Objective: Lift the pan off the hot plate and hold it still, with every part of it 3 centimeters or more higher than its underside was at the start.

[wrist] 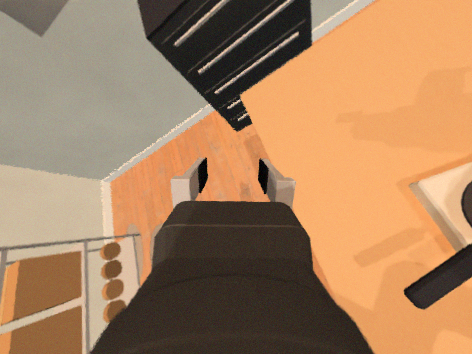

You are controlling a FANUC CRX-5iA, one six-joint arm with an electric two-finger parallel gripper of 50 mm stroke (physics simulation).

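Places are measured from the arm's base along level axes (x ahead, y left, z up), in centimetres.
Pixels of known places: gripper, fingertip midpoint: [233,169].
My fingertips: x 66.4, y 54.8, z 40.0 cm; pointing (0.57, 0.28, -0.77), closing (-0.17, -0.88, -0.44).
Behind a point stands the place of what it marks.
My gripper [233,169] @[y 54.8, x 66.4, z 40.0 cm] is open and empty, its two fingers standing wide apart over the gap beside the table's left edge. The pan shows in part at the right edge of the view: its dark handle [440,277] @[y 31.2, x 46.3, z 7.3 cm] points down and left over the table, and a dark round part [467,202] is cut off by the frame. The white hot plate [440,200] @[y 22.4, x 59.5, z -0.7 cm] shows in part under the pan, with its left corner and side in view. The gripper is well to the left of the handle and apart from it. Most of the pan is out of view.
The orange table top [320,125] @[y 39.3, x 90.3, z -7.0 cm] fills the right side, with shadows on it. A black drawer cabinet [235,45] stands at the top. A metal-framed rack [85,295] with round brown things [111,269] is at the lower left. Wooden floor [150,190] and grey walls [90,90] lie beyond.
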